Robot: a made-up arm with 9 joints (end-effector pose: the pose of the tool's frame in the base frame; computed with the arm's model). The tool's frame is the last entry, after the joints.
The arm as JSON. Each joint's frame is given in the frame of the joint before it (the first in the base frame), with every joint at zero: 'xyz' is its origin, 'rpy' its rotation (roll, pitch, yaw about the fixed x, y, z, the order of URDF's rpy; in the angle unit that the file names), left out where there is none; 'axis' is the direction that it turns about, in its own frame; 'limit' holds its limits. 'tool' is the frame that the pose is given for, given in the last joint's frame.
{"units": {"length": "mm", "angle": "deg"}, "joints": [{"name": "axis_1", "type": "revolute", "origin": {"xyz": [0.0, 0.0, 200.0]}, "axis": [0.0, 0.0, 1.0], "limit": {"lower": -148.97, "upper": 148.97}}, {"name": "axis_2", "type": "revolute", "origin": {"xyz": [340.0, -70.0, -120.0]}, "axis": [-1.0, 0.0, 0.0], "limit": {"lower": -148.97, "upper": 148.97}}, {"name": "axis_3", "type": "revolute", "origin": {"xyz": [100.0, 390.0, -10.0]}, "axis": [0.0, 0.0, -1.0], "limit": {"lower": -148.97, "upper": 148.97}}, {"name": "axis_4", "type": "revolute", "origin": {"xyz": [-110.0, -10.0, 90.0]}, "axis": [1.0, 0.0, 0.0], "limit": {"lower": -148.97, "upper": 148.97}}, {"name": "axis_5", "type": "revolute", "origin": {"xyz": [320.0, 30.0, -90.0]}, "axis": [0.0, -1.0, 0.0], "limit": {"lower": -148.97, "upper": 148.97}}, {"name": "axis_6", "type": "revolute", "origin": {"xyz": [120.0, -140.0, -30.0]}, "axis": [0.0, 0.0, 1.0], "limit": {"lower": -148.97, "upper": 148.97}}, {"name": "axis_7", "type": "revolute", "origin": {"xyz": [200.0, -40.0, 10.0]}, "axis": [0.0, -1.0, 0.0], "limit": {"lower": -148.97, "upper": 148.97}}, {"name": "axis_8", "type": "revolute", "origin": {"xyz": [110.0, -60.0, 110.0]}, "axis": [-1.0, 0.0, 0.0], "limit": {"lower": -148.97, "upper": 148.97}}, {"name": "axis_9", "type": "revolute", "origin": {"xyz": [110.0, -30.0, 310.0]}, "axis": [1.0, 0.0, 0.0], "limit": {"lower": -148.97, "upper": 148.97}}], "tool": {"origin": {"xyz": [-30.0, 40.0, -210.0]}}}
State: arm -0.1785 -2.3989 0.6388 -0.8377 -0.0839 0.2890 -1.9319 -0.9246 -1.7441
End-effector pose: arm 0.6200 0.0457 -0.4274 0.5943 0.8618 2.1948
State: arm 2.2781 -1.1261 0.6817 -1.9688 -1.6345 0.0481 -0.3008 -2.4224 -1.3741
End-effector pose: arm 0.2460 0.3453 0.3854 -1.2870 0.4552 -0.0919
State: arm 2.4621 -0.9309 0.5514 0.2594 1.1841 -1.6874 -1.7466 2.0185 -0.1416
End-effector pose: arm -0.4630 0.4568 -0.0848 -0.1395 1.1477 2.1621
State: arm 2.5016 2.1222 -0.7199 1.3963 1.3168 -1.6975 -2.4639 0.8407 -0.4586
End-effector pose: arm -0.2032 1.0303 -0.4824 -1.4780 0.6829 2.4566
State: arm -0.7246 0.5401 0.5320 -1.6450 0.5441 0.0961 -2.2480 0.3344 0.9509
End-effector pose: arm 0.6174 -0.7604 0.1905 0.7929 -0.8978 2.7737
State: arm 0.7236 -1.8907 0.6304 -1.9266 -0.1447 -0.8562 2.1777 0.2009 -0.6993
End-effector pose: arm 0.6415 0.0224 0.2905 -0.8600 -1.8036 -0.1831
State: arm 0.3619 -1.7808 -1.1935 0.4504 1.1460 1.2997 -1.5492 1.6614 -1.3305
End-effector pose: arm 0.3847 -0.3612 0.9674 -1.5806 -1.1898 -1.2306
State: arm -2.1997 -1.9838 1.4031 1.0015 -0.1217 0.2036 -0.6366 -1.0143 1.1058
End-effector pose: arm -0.0800 -0.5350 -0.4153 -0.3214 1.0472 -1.3047
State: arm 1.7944 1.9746 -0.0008 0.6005 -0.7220 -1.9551 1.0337 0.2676 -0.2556
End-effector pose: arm -0.1167 0.7881 -0.1106 -0.7702 -2.2801 -1.1908
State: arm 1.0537 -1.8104 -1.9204 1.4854 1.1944 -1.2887 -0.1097 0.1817 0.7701
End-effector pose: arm 0.2143 0.6978 0.7648 -1.0103 -2.4521 -0.3525
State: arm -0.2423 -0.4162 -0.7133 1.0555 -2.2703 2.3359 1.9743 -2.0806 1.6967
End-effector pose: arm 0.2291 0.6295 0.4849 0.7566 0.8992 0.9950
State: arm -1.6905 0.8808 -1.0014 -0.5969 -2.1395 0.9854 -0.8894 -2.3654 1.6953
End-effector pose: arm -0.4586 -0.5880 -0.0275 1.1345 1.2306 1.6692
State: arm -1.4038 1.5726 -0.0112 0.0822 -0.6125 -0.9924 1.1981 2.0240 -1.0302
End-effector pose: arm 0.1125 -1.0039 -0.2105 0.6118 -0.5783 -0.5029
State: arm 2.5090 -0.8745 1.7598 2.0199 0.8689 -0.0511 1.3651 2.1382 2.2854
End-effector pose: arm 0.1304 -0.0018 0.0572 0.4065 -0.8855 -1.2827
